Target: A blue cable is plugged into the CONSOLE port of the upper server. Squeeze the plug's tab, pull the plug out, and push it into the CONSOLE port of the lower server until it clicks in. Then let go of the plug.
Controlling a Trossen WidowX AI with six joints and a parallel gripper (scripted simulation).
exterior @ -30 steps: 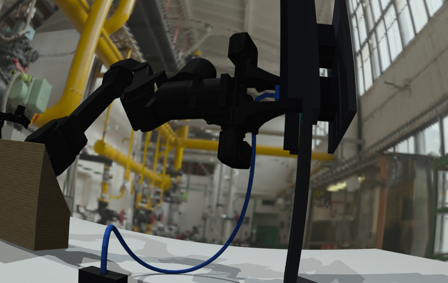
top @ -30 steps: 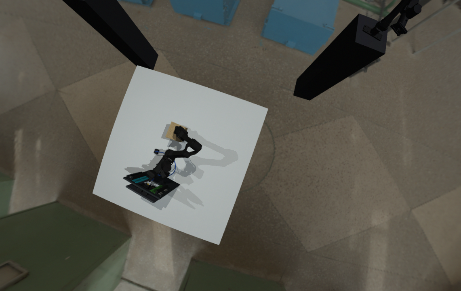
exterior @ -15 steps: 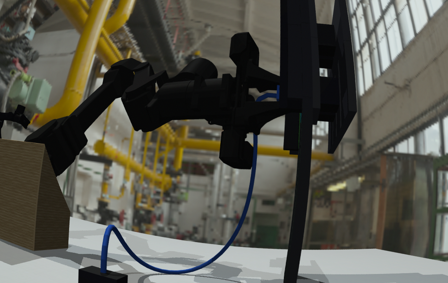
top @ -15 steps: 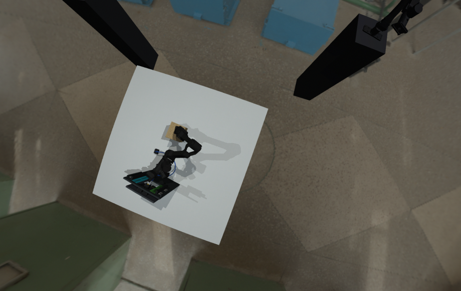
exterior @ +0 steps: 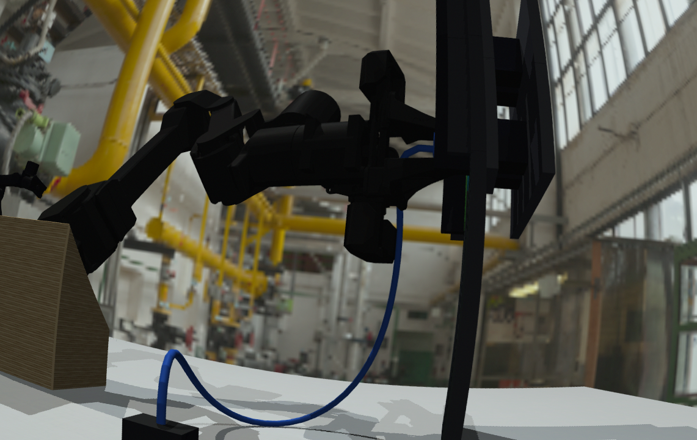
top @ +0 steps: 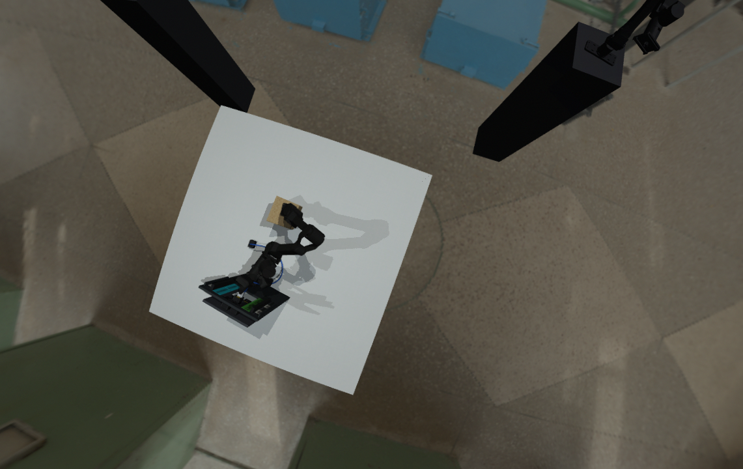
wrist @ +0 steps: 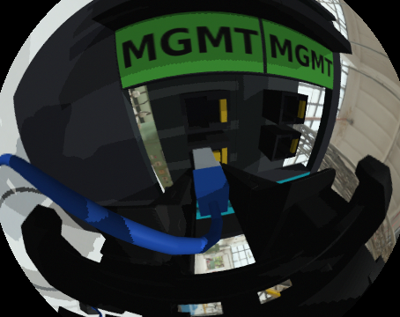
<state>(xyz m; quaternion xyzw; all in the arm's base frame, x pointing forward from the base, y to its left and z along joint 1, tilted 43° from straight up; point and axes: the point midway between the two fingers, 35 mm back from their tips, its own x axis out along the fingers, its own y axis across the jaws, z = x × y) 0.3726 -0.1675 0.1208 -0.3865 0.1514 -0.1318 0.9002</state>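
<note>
My gripper tip is now right at the blue plug. Also, from my gripper tip: black anchor block 20 cm behind, 12 cm to the right, 25 cm below.
</note>
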